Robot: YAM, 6 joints.
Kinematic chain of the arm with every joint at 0, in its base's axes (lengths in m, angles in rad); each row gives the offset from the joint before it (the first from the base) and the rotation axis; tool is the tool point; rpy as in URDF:
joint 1: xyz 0 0 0.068 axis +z
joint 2: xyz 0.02 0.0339 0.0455 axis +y
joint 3: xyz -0.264 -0.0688 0 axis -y
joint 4: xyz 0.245 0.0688 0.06 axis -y
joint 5: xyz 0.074 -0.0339 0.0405 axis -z
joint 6: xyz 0.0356 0 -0.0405 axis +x
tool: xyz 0 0 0 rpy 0 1.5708 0
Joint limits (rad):
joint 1: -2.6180..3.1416
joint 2: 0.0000..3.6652
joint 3: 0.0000..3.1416
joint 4: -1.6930..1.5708
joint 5: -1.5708..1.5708
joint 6: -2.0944..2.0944
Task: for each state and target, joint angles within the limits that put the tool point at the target. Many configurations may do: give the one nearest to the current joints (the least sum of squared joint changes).
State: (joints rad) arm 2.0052 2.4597 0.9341 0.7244 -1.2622 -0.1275
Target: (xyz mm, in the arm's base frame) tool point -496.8 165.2 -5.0
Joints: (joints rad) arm 2.7602 2.7683 1.7042 0.7294 -1.0914 -0.1275
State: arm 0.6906 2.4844 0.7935 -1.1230 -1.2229 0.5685
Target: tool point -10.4 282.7 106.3
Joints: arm 1.4860 2.0578 1.0685 -1.1857 -1.3003 0.5685
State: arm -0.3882 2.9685 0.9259 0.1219 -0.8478 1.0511
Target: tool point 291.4 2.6 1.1
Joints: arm -0.0924 2.2034 0.7864 0.0282 -0.9759 1.0511
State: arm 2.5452 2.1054 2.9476 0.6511 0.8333 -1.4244
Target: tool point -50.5 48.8 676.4
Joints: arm 2.7630 1.9213 3.1416 1.2026 0.8471 -1.4244
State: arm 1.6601 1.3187 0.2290 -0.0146 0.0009 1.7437
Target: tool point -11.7 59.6 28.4
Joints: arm 1.7395 1.5033 0.0000 -0.2312 -0.0429 1.7437
